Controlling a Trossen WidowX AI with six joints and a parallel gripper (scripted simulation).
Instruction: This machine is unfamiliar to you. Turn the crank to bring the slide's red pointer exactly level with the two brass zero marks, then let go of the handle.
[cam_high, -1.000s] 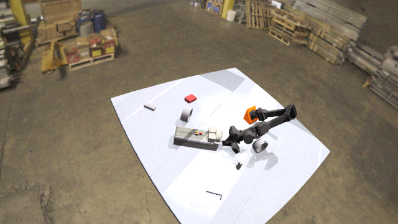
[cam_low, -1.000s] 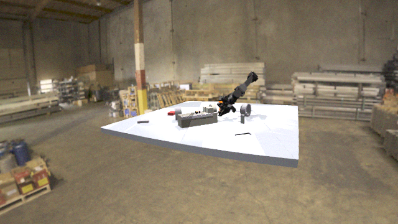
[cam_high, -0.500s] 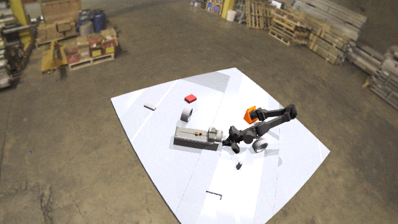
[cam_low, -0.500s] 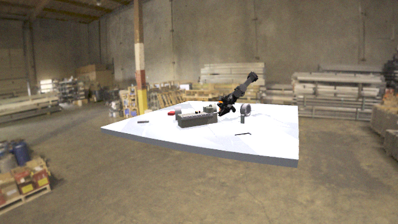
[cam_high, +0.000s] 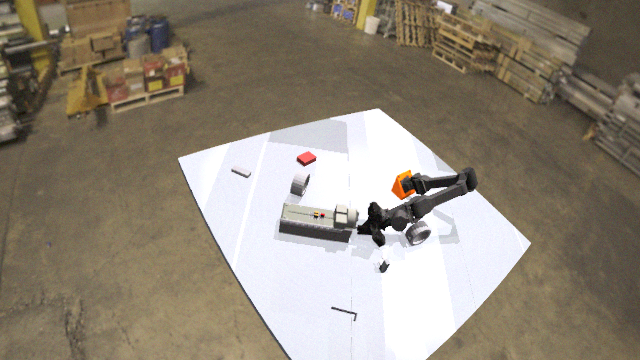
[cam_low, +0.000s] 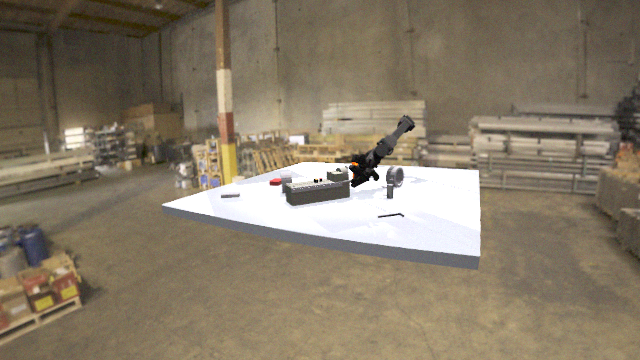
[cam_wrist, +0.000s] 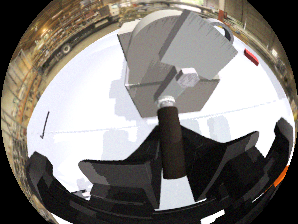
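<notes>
Right now the dark crank handle is 3 cm above my gripper tip, 1 cm to the left of it and 1 cm behind it. The rest, counted from my gripper tip: hex key (26 cm ahead, 22 cm to the left, 3 cm below); red pointer (11 cm to the right, 9 cm ahead, 5 cm above); small clip (16 cm to the left, 3 cm ahead, 1 cm below).
</notes>
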